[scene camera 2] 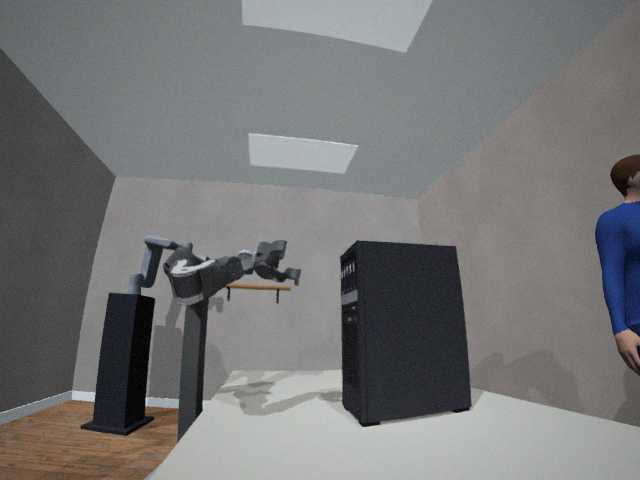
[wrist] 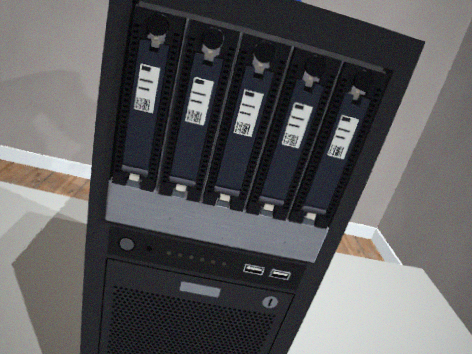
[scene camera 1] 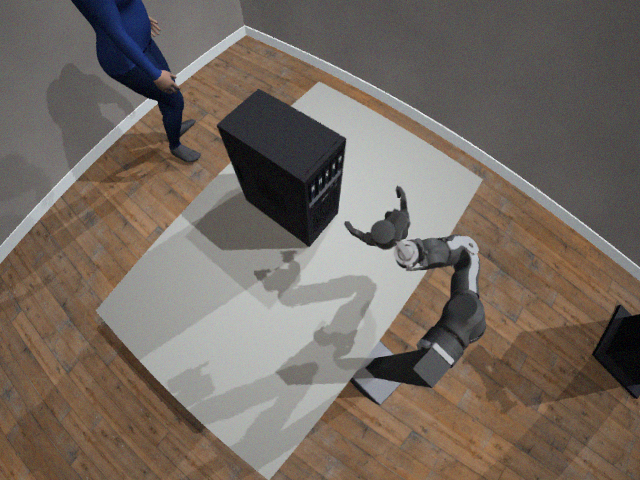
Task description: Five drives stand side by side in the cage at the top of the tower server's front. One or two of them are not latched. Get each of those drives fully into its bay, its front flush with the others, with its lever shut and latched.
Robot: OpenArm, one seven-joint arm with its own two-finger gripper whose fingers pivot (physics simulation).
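The black tower server [scene camera 1: 289, 139] [scene camera 2: 413, 330] [wrist: 97, 240] stands upright. In the wrist view its cage holds five dark blue drives side by side: the first [wrist: 139, 145], second [wrist: 187, 152], third [wrist: 233, 162], fourth [wrist: 277, 175] and fifth [wrist: 320, 185] from the left. Their fronts look flush with each other. All five levers look shut and lie alike, with their lower ends in an even row above the grey strip [wrist: 215, 225]. Whether each latch is caught cannot be told. My gripper [scene camera 1: 373, 206] [scene camera 2: 292, 259] is wide open and empty, in front of the cage, apart from the tower.
The tower stands on a pale table top [scene camera 1: 413, 155] [scene camera 2: 310, 449] [wrist: 350, 300]. A person in blue [scene camera 1: 124, 46] [scene camera 2: 620, 258] stands behind the tower. A dark pedestal [scene camera 2: 118, 361] with another small arm [scene camera 2: 149, 258] stands behind my arm. A wooden shelf [scene camera 2: 258, 286] hangs on the far wall.
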